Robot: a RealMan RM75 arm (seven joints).
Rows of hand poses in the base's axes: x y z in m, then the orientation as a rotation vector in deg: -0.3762, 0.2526, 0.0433, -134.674, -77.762, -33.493; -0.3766, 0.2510, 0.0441, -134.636, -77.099, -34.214; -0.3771, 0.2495, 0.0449, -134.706, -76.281, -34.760; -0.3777, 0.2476, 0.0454, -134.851, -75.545, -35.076; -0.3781, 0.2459, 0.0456, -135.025, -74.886, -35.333; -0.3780, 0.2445, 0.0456, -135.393, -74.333, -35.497; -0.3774, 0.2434, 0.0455, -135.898, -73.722, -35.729; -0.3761, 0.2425, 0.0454, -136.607, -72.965, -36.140; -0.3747, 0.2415, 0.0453, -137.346, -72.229, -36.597; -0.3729, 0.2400, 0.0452, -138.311, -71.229, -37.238
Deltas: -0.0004, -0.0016, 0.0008, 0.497, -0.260, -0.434; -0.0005, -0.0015, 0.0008, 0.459, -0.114, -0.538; -0.0006, -0.0019, 0.0005, 0.317, -0.002, -0.496; -0.0004, -0.0017, 0.0002, 0.244, 0.006, -0.463; 0.0001, -0.0014, 0.0000, 0.024, -0.004, -0.490; 0.0006, -0.0011, -0.0001, -0.043, -0.059, -0.598; 0.0013, -0.0009, -0.0001, -0.103, -0.177, -0.803; 0.0014, -0.0010, -0.0001, -0.136, -0.223, -0.814; 0.0018, -0.0015, -0.0001, -0.161, -0.314, -1.089
